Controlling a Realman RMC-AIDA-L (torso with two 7-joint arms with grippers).
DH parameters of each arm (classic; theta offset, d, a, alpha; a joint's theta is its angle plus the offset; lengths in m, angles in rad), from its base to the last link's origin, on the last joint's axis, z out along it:
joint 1: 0 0.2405 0 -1.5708
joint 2: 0 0 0 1.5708
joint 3: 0 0.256 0 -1.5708
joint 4: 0 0 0 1.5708
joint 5: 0 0.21 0 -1.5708
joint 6: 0 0 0 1.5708
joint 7: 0 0.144 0 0
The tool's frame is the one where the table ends.
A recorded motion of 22 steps. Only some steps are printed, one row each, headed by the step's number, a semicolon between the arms.
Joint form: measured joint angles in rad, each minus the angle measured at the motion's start. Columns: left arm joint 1, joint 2, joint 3, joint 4, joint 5, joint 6, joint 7; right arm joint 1, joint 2, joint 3, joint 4, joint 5, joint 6, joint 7.
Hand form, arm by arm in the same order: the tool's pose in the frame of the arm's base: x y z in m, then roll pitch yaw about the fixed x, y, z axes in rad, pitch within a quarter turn. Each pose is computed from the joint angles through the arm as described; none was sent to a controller.
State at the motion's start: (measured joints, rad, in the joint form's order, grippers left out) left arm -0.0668 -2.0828 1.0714 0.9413 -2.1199 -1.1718 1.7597; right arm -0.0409 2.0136 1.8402 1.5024 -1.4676 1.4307 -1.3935
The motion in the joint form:
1: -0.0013 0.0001 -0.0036 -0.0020 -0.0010 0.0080 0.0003; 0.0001 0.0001 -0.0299 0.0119 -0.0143 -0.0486 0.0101
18: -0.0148 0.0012 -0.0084 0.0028 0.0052 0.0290 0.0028; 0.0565 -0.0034 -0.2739 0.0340 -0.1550 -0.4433 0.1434
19: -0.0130 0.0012 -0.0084 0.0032 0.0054 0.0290 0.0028; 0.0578 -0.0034 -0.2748 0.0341 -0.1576 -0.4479 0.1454
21: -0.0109 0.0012 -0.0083 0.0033 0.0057 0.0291 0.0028; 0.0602 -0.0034 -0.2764 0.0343 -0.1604 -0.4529 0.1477
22: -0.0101 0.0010 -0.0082 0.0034 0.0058 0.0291 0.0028; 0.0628 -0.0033 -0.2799 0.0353 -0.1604 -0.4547 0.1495
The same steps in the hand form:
1: -0.3044 0.3003 0.0868 -2.2324 -1.1172 0.1954; 0.2081 0.2557 0.0576 -2.8437 0.6078 -0.2895
18: -0.3030 0.3059 0.0889 -2.2065 -1.1057 0.1769; 0.1902 0.2914 0.0149 -2.7211 0.5400 -0.3372
19: -0.3035 0.3054 0.0890 -2.2062 -1.1054 0.1782; 0.1901 0.2921 0.0149 -2.7173 0.5394 -0.3368
21: -0.3041 0.3048 0.0889 -2.2066 -1.1051 0.1806; 0.1896 0.2929 0.0148 -2.7139 0.5387 -0.3354
22: -0.3043 0.3045 0.0889 -2.2069 -1.1051 0.1815; 0.1882 0.2932 0.0141 -2.7161 0.5391 -0.3336

